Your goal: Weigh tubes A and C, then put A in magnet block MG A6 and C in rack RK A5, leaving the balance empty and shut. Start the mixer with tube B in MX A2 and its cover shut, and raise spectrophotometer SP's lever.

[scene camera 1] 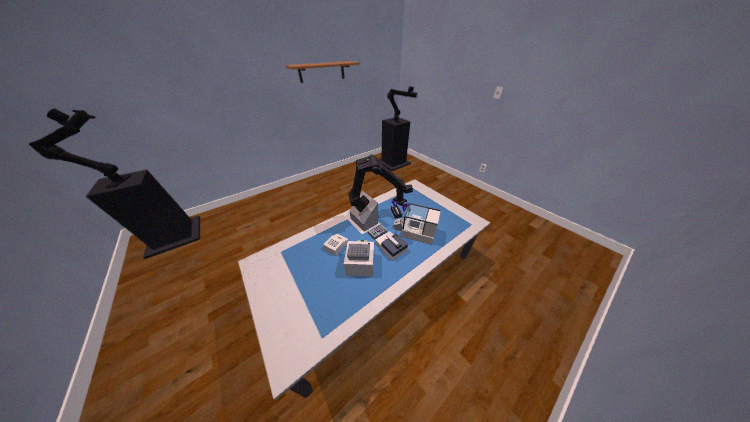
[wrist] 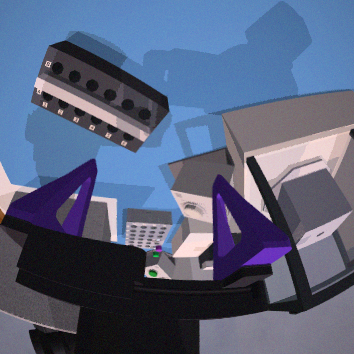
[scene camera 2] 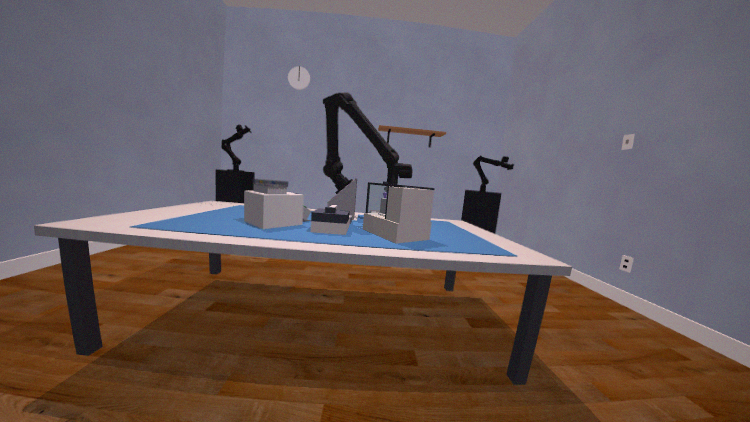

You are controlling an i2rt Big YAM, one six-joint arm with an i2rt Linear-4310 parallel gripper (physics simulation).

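Places are measured from the arm's base along level axes (x ahead, y left, z up), in metres.
Pixels of known places: gripper, between the fingertips: point(scene camera 1: 400, 209) point(wrist: 155, 171); arm's base, origin of its link: point(scene camera 1: 362, 204) point(scene camera 2: 345, 187).
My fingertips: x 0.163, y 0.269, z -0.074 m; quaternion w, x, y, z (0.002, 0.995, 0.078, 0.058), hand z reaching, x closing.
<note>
For each thing: its middle in the pictures, then the offset to it from my fingertips. Level surfaces: height alone.
- dark magnet block, middle of its body: point(wrist: 97, 97) point(scene camera 1: 396, 211) dx -0.064, dy +0.017, dz -0.072 m
- balance, middle of its body: point(wrist: 305, 209) point(scene camera 2: 390, 207) point(scene camera 1: 415, 221) dx +0.192, dy -0.008, dz +0.015 m
- dark-topped device, middle of its body: point(wrist: 220, 247) point(scene camera 2: 332, 216) point(scene camera 1: 391, 242) dx +0.218, dy -0.258, dz -0.045 m
- large white box, middle of its body: point(wrist: 176, 286) point(scene camera 2: 282, 201) point(scene camera 1: 360, 250) dx +0.183, dy -0.498, dz -0.001 m
- small white holed unit, middle of its body: point(scene camera 1: 336, 242) dx -0.024, dy -0.591, dz -0.061 m
- blue mat, height of its surface: dz -0.096 m
My gripper point(scene camera 1: 400, 205) point(wrist: 155, 171) is open and empty, above the mat beside the balance. The dark magnet block point(scene camera 1: 395, 211) point(wrist: 102, 90), with a pale stripe and rows marked A and B, lies under and beyond the fingers; its visible holes look empty. The balance point(scene camera 1: 430, 231) point(scene camera 2: 411, 215) is a pale box with a black-framed clear chamber; whether it is shut is unclear. A small grid rack point(scene camera 1: 377, 230) point(wrist: 149, 230) shows green and purple spots near it in the wrist view. Tube letters cannot be read. Which machines are mixer and spectrophotometer is unclear.
A dark-topped device point(scene camera 1: 394, 245) point(scene camera 2: 330, 221) stands beside the balance. A large white box point(scene camera 1: 358, 268) point(scene camera 2: 273, 208) carries a grey tray. A small white holed unit point(scene camera 1: 334, 243) stands near it. The balance frame rises close to the right finger. All stand on a blue mat point(scene camera 1: 330, 309).
</note>
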